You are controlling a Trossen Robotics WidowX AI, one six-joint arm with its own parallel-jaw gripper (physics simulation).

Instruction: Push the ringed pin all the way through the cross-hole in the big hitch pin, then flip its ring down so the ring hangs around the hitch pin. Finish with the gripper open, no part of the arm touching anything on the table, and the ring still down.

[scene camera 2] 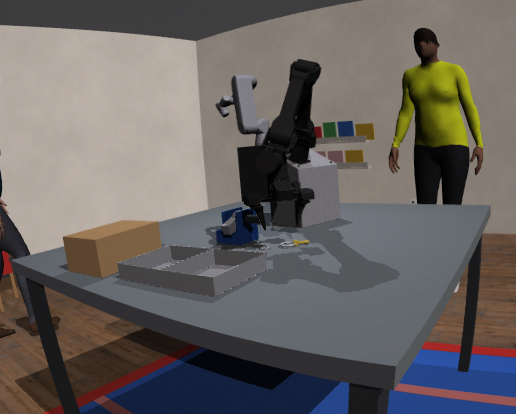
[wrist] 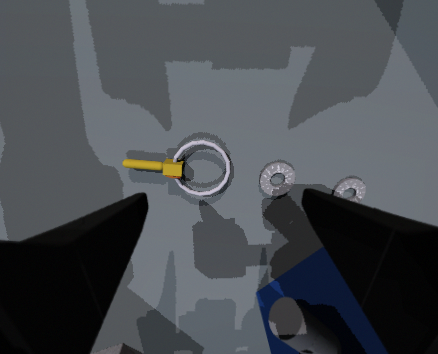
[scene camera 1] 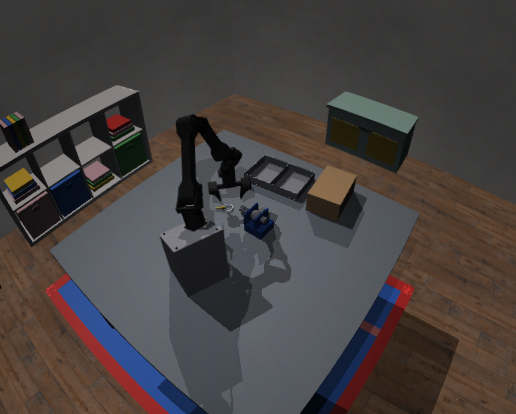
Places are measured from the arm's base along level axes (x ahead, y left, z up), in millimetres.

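Pixels of known places: gripper, fingertip midpoint: (scene camera 2: 281, 228) (wrist: 226, 198) (scene camera 1: 230, 199); arm's base, origin of the base link: (scene camera 2: 298, 159) (scene camera 1: 195, 225).
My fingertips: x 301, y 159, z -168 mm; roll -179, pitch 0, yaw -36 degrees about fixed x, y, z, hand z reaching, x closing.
Note:
For each thing: its top centre in the pictures, then the offset to it from my fingertips. "spot": a spot on its surface instead. Level surfaces: height alone.
- yellow pin, surface spot: (wrist: 142, 164) (scene camera 2: 303, 241) (scene camera 1: 218, 207) spot: 41 mm left, 44 mm back, 43 mm down
- pale ring, surface spot: (wrist: 229, 167) spot: 1 mm right, 7 mm ahead, 45 mm down
- blue holder, middle of its top: (scene camera 2: 238, 210) (scene camera 1: 256, 208) 156 mm right, 5 mm ahead, 43 mm up
- big grey hitch pin, surface spot: (wrist: 286, 318) spot: 87 mm right, 16 mm back, 18 mm up
- two-compartment grey tray, middle of its top: (scene camera 2: 187, 258) (scene camera 1: 279, 172) 17 mm right, 316 mm ahead, 12 mm down
- brown box, middle of its top: (scene camera 2: 110, 228) (scene camera 1: 333, 183) 301 mm right, 372 mm ahead, 46 mm up
- table, its level: 54 mm down
The ringed pin, a yellow pin (scene camera 1: 219, 208) (scene camera 2: 302, 242) (wrist: 142, 164) with a square head and a pale ring (wrist: 229, 167), lies on the table apart from the blue holder (scene camera 1: 256, 229) (wrist: 305, 272). The big grey hitch pin (scene camera 2: 229, 226) (wrist: 286, 318) rests in that holder. A dark spot on its side shows at the wrist view's bottom edge; I cannot tell whether it is the cross-hole. My gripper (scene camera 1: 232, 198) (scene camera 2: 282, 227) (wrist: 226, 198) is open and empty above the table. In the wrist view the ringed pin appears beyond the fingertips, towards the left finger.
Two grey washers (wrist: 277, 167) (wrist: 350, 181) lie between the ringed pin and the holder's side. A two-compartment grey tray (scene camera 1: 272, 189) (scene camera 2: 167, 278) and a brown box (scene camera 1: 331, 192) (scene camera 2: 112, 247) stand on the table (scene camera 1: 320, 280) (scene camera 2: 320, 305). The arm's grey base block (scene camera 1: 200, 265) is nearby.

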